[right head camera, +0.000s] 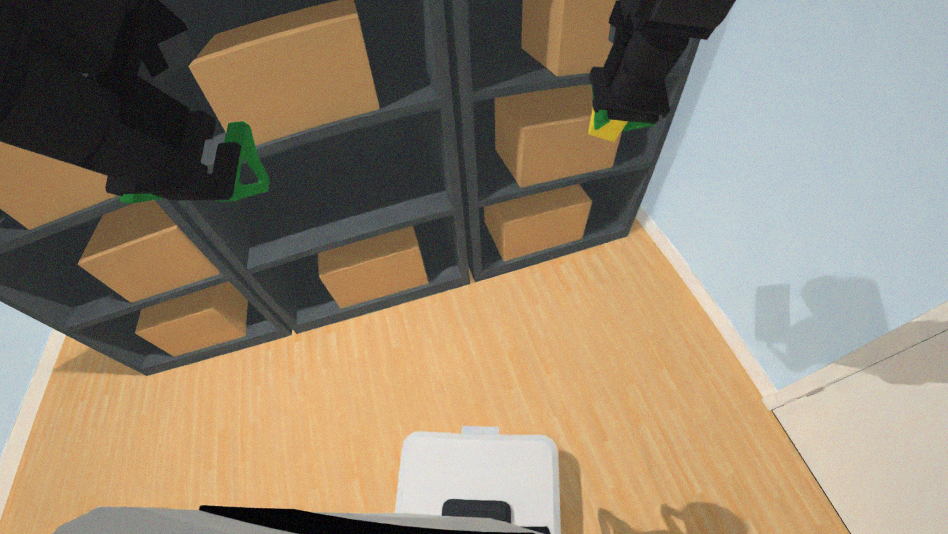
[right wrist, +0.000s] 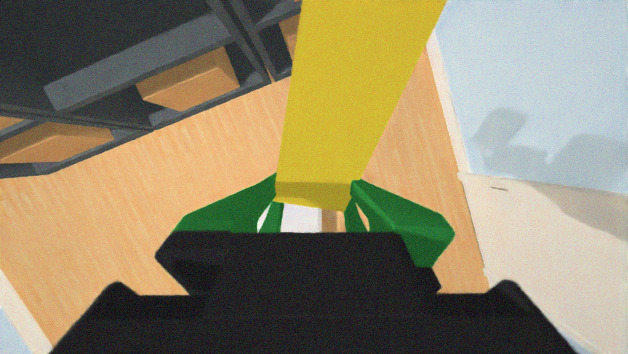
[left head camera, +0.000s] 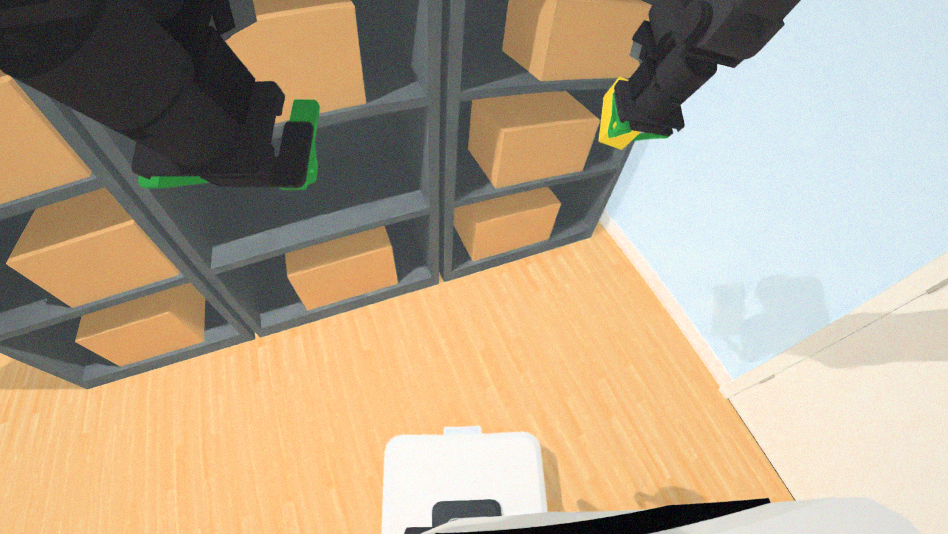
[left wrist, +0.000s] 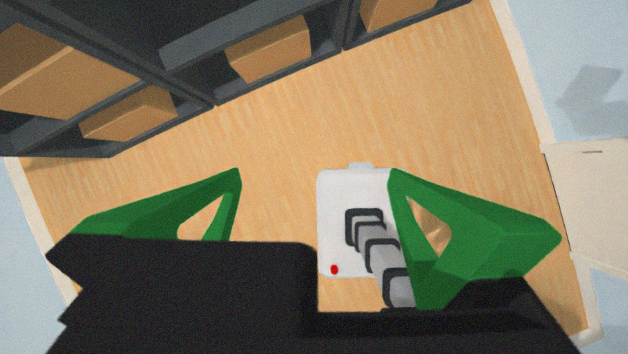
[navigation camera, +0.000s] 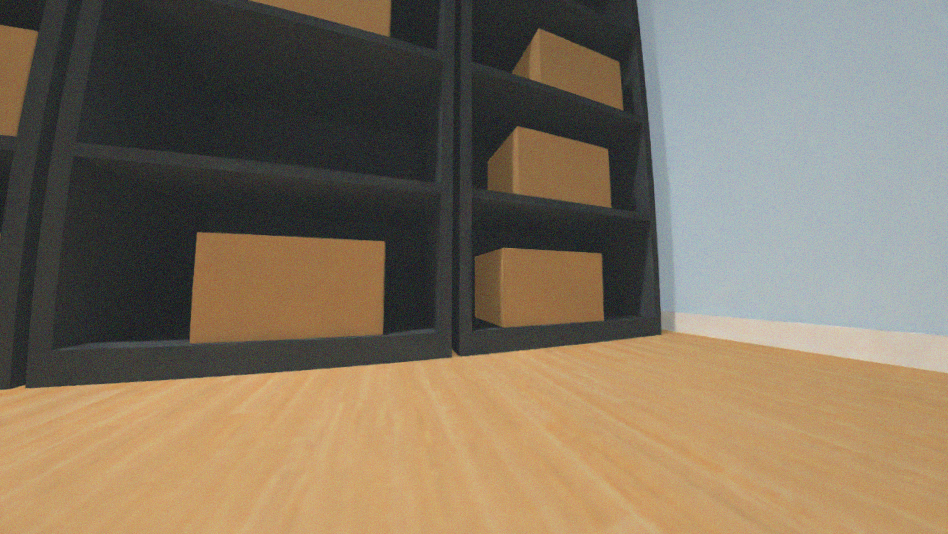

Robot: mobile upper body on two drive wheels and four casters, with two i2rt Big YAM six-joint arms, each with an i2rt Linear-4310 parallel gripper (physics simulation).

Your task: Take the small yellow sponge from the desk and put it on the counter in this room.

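Frame: origin at the left arm's base, x left, y back, z up, level; millimetres.
Seen in the pictures: left gripper, fingertip midpoint: (right head camera: 230, 186) (left head camera: 266, 174) (left wrist: 314, 176); right gripper, fingertip midpoint: (right head camera: 608, 126) (right wrist: 313, 176) (left head camera: 620, 135).
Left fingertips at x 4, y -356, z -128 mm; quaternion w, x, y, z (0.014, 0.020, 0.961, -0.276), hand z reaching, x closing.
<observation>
Offsets run from my left fingertips to a thing's top centre. "pt": to the spot under its first point.
The yellow sponge {dx -461, dy -277, dz -18 mm} (left head camera: 608, 126) (right head camera: 605, 127) (right wrist: 345, 95) is held up in the air between the green fingers of my right gripper (right wrist: 313, 176), which is shut on it. In the right wrist view the sponge stretches from the fingertips to the top edge. My left gripper (left wrist: 314, 176) is open, with its two green fingers wide apart and no object between them. It is at the upper left in both head camera views. The desk and the counter do not show in these views.
Dark grey shelf units {pt dx -130, dy -729, dz -711 mm} (left head camera: 434, 199) (right head camera: 461, 199) (navigation camera: 455, 199) with cardboard boxes (left head camera: 341, 265) (navigation camera: 288, 288) stand ahead. A blue wall (left head camera: 829, 165) (navigation camera: 796, 165) is at the right, with a cream door {pt dx -1636, dy +198, dz -730 mm} (left head camera: 862, 411) (right wrist: 560, 240) nearer. My white base (left head camera: 464, 470) is below.
</observation>
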